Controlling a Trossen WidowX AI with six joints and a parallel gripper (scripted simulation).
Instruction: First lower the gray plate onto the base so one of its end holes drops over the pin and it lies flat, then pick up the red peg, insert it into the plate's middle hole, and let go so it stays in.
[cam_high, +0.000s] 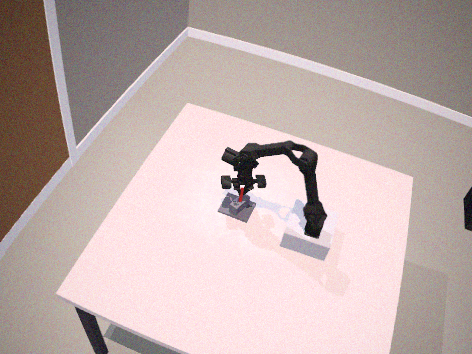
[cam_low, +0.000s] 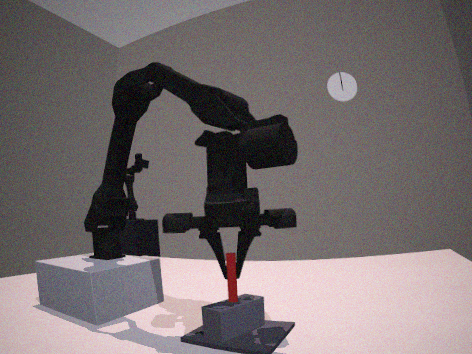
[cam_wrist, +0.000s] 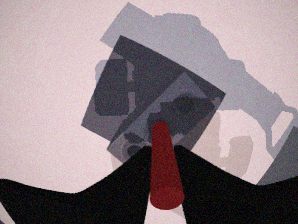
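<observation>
My gripper tip is right at the red peg. Also, from my gripper tip: dark flat base: 90 mm below, 10 mm to the left, 10 mm ahead; gray plate: 50 mm below.
</observation>
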